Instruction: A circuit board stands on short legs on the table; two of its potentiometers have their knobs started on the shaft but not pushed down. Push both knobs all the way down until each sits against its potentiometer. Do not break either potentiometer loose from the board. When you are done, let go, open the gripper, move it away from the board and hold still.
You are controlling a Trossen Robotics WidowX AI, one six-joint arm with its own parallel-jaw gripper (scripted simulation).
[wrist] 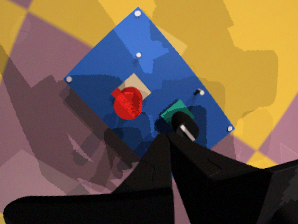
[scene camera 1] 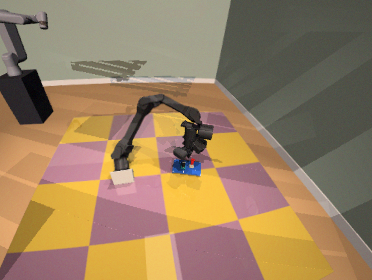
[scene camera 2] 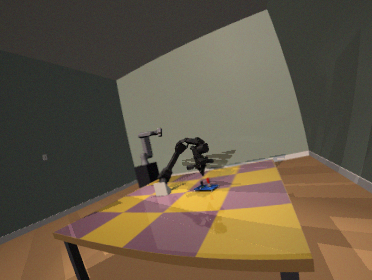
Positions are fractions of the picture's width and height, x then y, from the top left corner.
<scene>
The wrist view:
my gripper: 0.56, 0.63
red knob: 0.43, 0.47
</scene>
